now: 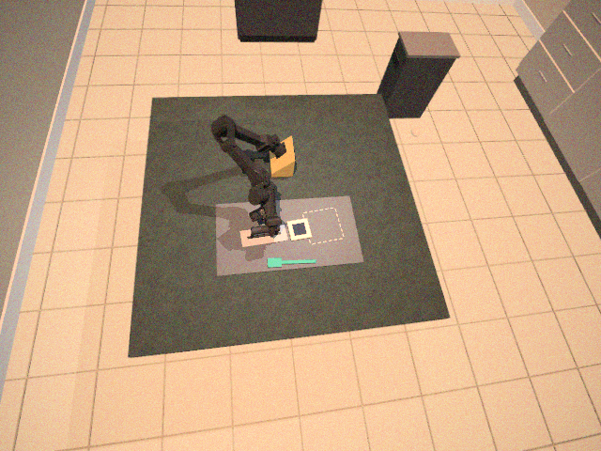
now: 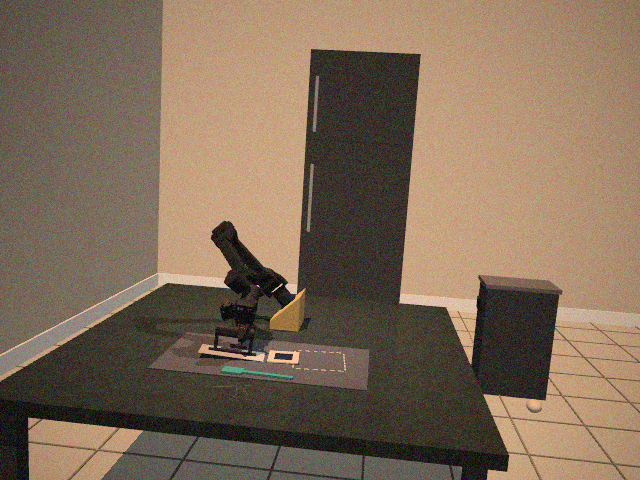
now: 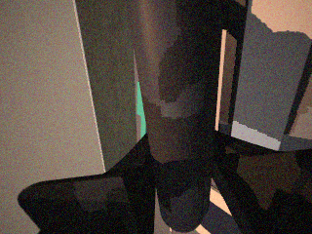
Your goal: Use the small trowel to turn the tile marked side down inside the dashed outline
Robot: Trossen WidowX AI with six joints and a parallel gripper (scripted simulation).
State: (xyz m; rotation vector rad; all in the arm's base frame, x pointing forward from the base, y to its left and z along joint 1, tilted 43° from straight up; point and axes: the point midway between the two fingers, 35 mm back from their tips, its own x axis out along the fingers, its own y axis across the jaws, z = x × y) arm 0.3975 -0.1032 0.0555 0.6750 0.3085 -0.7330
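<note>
Right now the grey mat is 3 cm behind my gripper tip, 8 cm to the left of it and 7 cm below it. From my gripper tip the other things lie so: tile (3 cm behind, 14 cm to the left, 5 cm below); then trowel (3 cm behind, 1 cm below); then green flat tool (11 cm ahead, 5 cm to the left, 5 cm below).
</note>
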